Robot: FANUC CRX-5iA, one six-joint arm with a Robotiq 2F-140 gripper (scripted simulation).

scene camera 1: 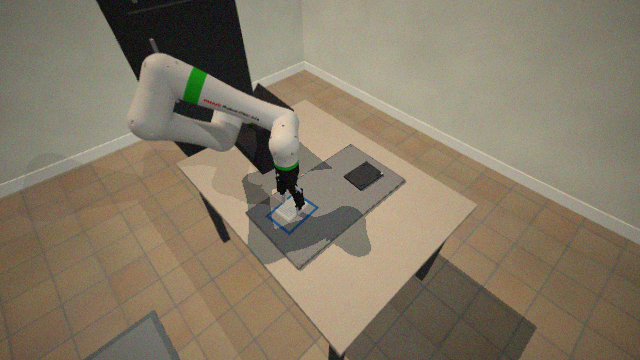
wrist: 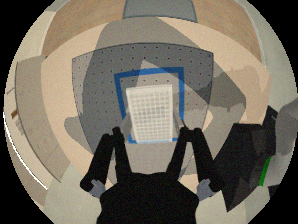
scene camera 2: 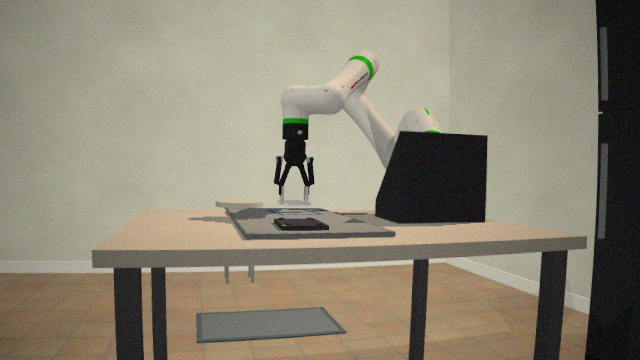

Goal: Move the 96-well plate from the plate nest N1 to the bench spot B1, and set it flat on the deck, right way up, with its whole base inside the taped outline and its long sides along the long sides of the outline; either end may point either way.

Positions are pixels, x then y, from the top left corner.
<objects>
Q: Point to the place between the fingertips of my gripper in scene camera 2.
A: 293, 204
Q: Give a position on a white 96-well plate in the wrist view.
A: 145, 118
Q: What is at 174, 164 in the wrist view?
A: My gripper.
</objects>
